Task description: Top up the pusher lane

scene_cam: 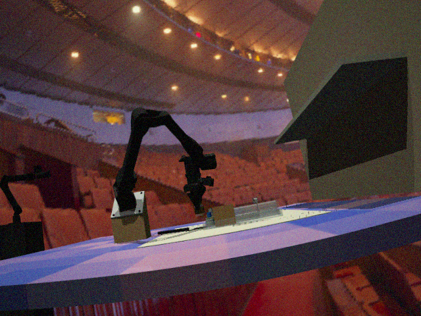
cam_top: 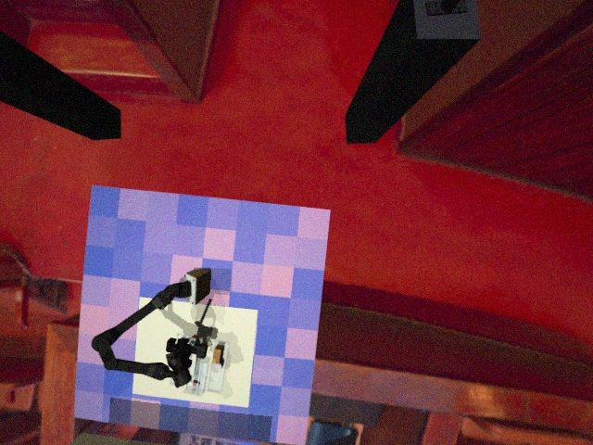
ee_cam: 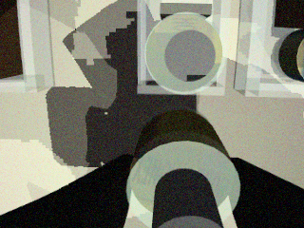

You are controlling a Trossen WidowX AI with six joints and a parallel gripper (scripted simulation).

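My gripper tip is 110 mm short of the cream mat, 40 mm to the left of it and 70 mm above it. Round my gripper tip: clear lane rack (190 mm ahead, 20 mm to the right, 50 mm below); thin black rod (120 mm behind, 40 mm to the left, 70 mm below).
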